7 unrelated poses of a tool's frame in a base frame.
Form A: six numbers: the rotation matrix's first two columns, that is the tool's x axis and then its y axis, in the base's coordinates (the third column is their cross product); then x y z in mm.
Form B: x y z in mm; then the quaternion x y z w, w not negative. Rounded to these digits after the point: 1 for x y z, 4 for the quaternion.
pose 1, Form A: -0.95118 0.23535 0.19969 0.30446 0.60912 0.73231 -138.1 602.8 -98.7
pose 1, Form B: -138.1 602.8 -98.7 -0.1506 -0.8960 -0.4156 0.0416
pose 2, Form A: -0.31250 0.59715 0.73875 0.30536 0.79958 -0.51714 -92.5 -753.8 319.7
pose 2, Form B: -92.5 -753.8 319.7 -0.2829 -0.7975 0.1421 0.5135
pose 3, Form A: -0.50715 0.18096 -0.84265 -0.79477 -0.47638 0.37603 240.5 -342.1 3.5
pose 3, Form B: 240.5 -342.1 3.5 -0.3820 0.4017 0.7696 0.3170
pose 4, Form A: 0.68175 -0.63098 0.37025 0.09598 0.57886 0.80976 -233.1 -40.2 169.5
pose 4, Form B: -233.1 -40.2 169.5 0.4024 -0.3324 -0.2206 0.8240
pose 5, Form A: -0.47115 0.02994 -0.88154 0.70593 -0.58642 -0.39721 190.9 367.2 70.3
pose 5, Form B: 190.9 367.2 70.3 0.4637 0.3967 -0.7604 0.2223
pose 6, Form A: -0.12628 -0.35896 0.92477 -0.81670 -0.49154 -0.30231 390.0 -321.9 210.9
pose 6, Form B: 390.0 -321.9 210.9 0.6317 -0.4653 0.5888 0.1944
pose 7, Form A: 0.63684 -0.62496 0.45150 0.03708 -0.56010 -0.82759 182.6 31.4 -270.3
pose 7, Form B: 182.6 31.4 -270.3 -0.7954 0.1848 -0.3840 0.4310
